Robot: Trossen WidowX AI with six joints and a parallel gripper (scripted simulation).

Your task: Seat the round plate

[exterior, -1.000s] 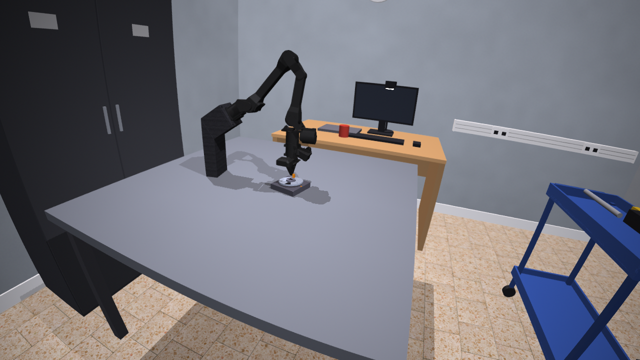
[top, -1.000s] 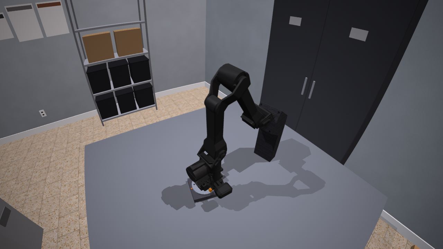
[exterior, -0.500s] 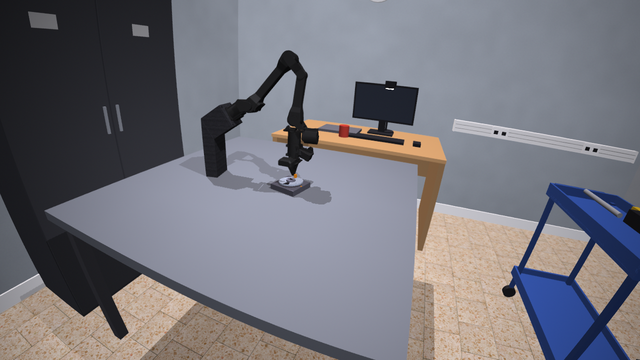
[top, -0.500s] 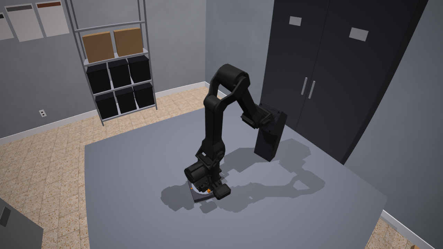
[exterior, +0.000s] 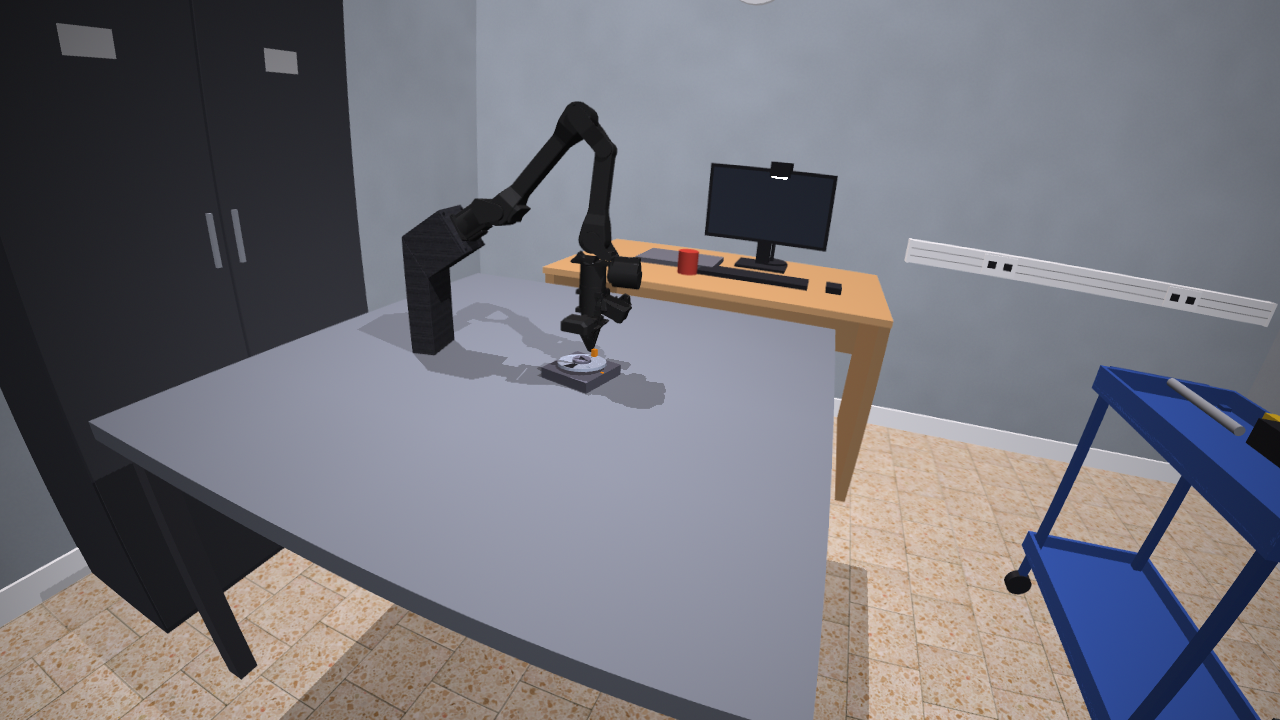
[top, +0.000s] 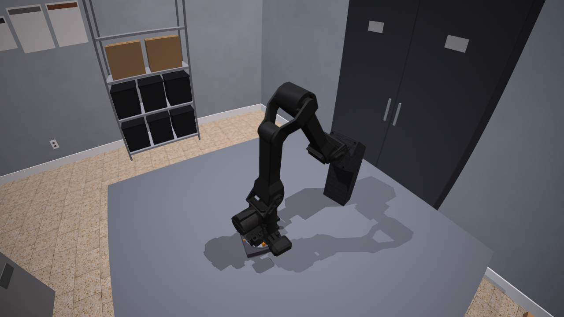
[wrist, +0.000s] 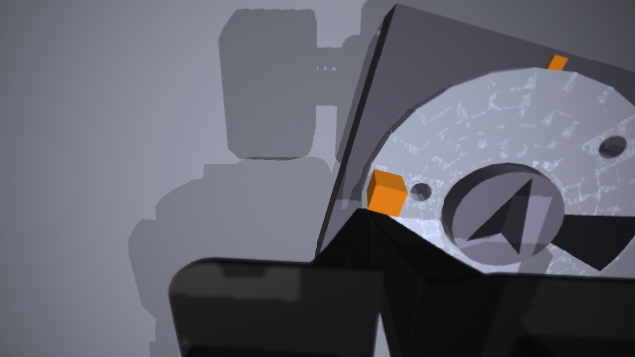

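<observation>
My hand is 6 cm to the left of the orange mark, 6 cm short of it and 5 cm above it. Also, from my hand: raised centre hub 5 cm to the right, 4 cm below, 1 cm ahead; then dark square base 6 cm below, 5 cm to the right, 1 cm ahead; then round pale plate 5 cm to the right, 4 cm below, 1 cm ahead.
</observation>
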